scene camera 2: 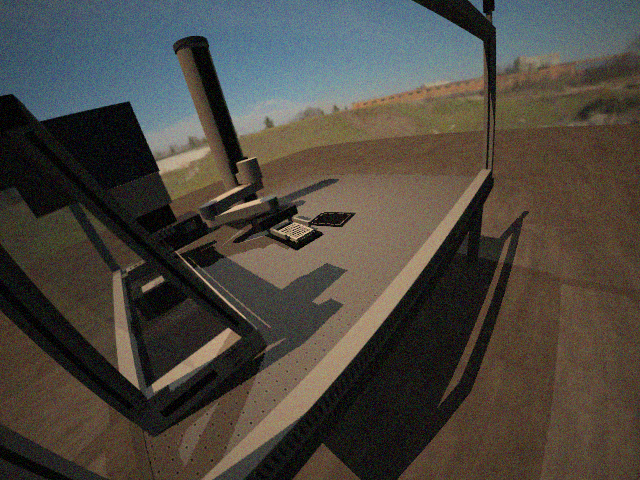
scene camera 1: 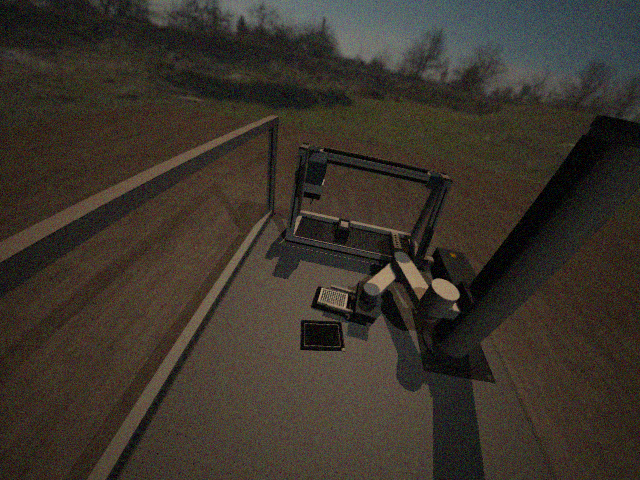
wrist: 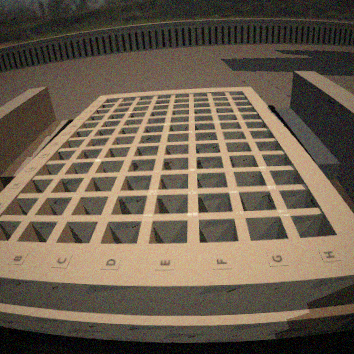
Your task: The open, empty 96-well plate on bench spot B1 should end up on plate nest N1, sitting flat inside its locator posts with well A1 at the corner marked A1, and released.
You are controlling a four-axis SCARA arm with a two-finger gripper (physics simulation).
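Places are measured from the arm's base along level axes (x ahead, y left, z up), in metres.
Pixels of known places: gripper, fingertip midpoint: (scene camera 2: pixel 298 230) (scene camera 1: pixel 328 295) (wrist: pixel 167 98); arm's base at its link origin: (scene camera 2: pixel 250 216) (scene camera 1: pixel 448 343).
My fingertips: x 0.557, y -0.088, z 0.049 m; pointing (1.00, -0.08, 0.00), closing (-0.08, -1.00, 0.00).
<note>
For each thing: its top centre in the pictures, then the offset to it from my fingertips. "*": a spot on its surface instead.
- pale 96-well plate at its top centre: (wrist: pixel 163 123) (scene camera 2: pixel 294 229) (scene camera 1: pixel 333 297) 0.001 m down, 0.023 m back, 0.002 m left
- dark plate nest N1 at a spot on its surface: (scene camera 2: pixel 311 241) (scene camera 1: pixel 314 297) * 0.033 m down, 0.062 m ahead, 0.001 m right
- Bench spot B1 at a spot on its surface: (scene camera 2: pixel 333 219) (scene camera 1: pixel 318 333) * 0.034 m down, 0.017 m ahead, 0.172 m left
- dark box at a spot on its surface: (scene camera 1: pixel 454 268) * 0.079 m up, 0.644 m back, 0.291 m right
The pale 96-well plate (scene camera 1: pixel 332 298) (scene camera 2: pixel 294 231) (wrist: pixel 172 200) is low at the dark plate nest N1 (scene camera 1: pixel 315 299) (scene camera 2: pixel 311 241). In the wrist view, row letters B to H run along its near edge. My gripper (scene camera 1: pixel 336 298) (scene camera 2: pixel 296 230) (wrist: pixel 167 98) is shut on the plate, one finger along each long side. The views do not show whether the plate sits flat; the locator posts and the A1 mark cannot be made out, and the plate's A1 corner is outside the wrist view. Bench spot B1 (scene camera 1: pixel 322 335) (scene camera 2: pixel 333 219), a dark outlined rectangle, lies beside the nest without a plate.
A gantry machine (scene camera 1: pixel 377 162) (scene camera 2: pixel 126 330) stands at one end of the bench. The arm's column (scene camera 1: pixel 537 232) (scene camera 2: pixel 209 103) rises behind the arm. A dark box (scene camera 1: pixel 454 268) stands near the arm's base. A raised rail frame (scene camera 1: pixel 155 186) (scene camera 2: pixel 488 103) runs along the far long side.
</note>
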